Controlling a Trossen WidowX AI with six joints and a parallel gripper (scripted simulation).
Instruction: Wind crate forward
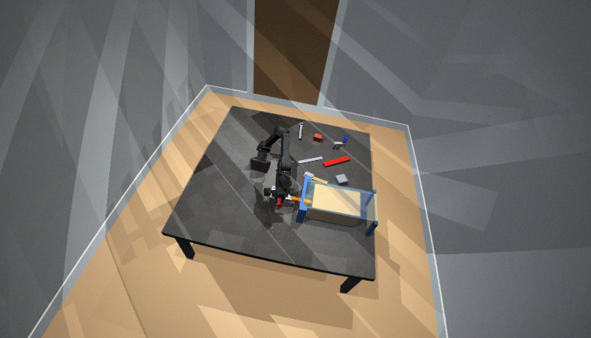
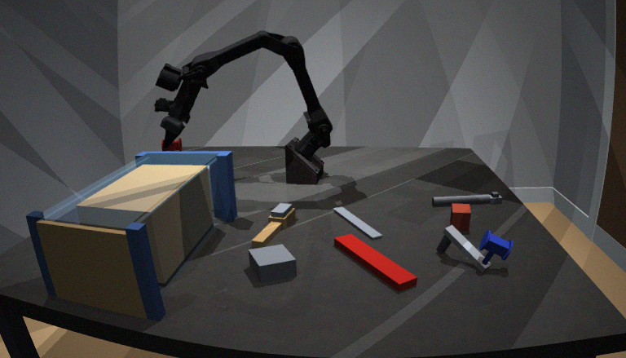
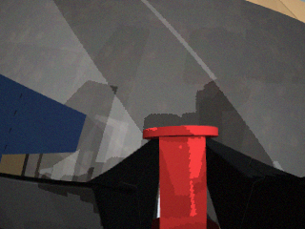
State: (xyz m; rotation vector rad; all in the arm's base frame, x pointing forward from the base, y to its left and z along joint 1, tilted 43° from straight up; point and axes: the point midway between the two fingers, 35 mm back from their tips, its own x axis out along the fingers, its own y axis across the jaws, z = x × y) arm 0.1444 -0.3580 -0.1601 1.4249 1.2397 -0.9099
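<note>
My gripper tip is 20 mm to the right of the red spool-shaped grip and 10 mm above it. From my gripper tip the other things lie so: grey winch 30 mm behind, 110 mm to the left, 110 mm below; then clear-panelled cubby 390 mm ahead, 70 mm to the left, 30 mm below; then wooden-handled tool 240 mm ahead, 330 mm to the left, 130 mm below.
</note>
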